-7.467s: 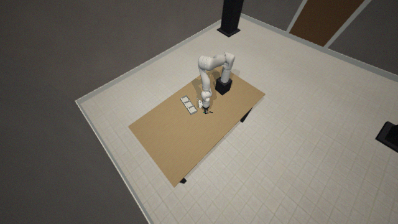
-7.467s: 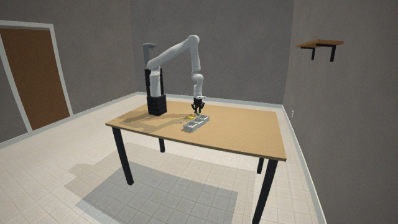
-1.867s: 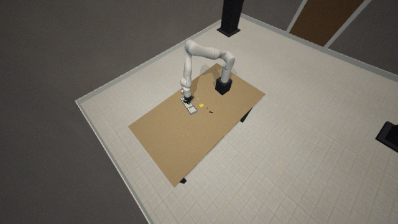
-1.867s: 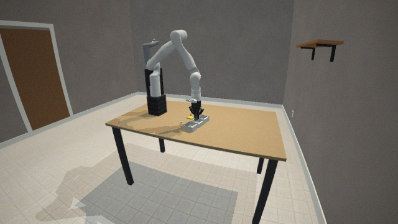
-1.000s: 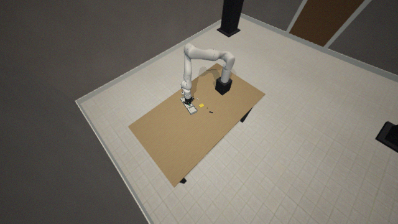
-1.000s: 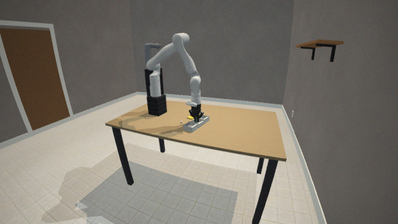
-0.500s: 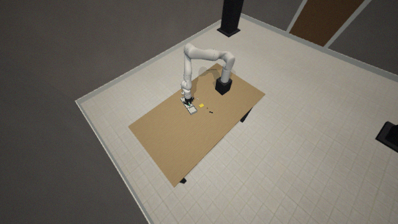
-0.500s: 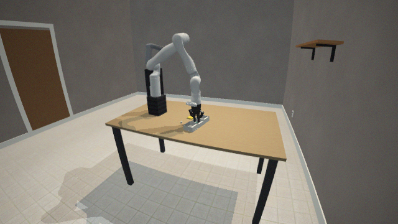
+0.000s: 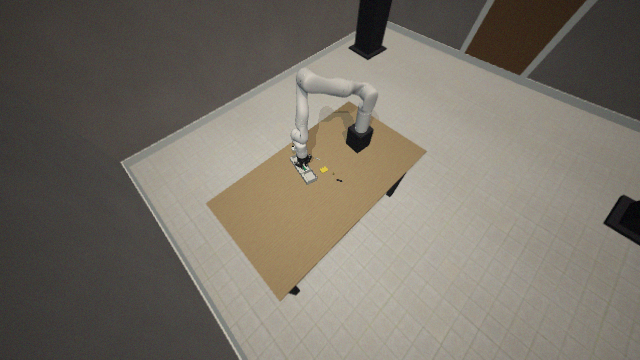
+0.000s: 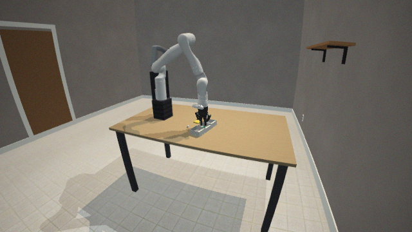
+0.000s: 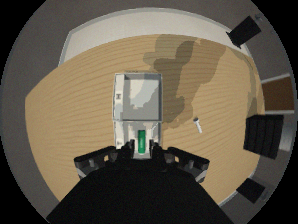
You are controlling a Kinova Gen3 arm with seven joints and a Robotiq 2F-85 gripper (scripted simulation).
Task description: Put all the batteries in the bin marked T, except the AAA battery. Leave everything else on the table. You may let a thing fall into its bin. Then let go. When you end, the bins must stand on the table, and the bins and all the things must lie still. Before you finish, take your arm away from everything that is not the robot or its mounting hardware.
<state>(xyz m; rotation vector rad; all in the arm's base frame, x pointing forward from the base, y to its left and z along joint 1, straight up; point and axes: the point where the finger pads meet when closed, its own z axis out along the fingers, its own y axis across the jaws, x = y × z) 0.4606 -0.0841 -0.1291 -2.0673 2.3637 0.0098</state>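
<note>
My gripper is now 10 mm short of the grey bin and 30 mm above it. From my hand the other things lie so: green battery 30 mm below; then pale stick-like item 130 mm behind, 20 mm to the right, 40 mm below; then yellow block 100 mm behind, 100 mm to the left, 40 mm below.
</note>
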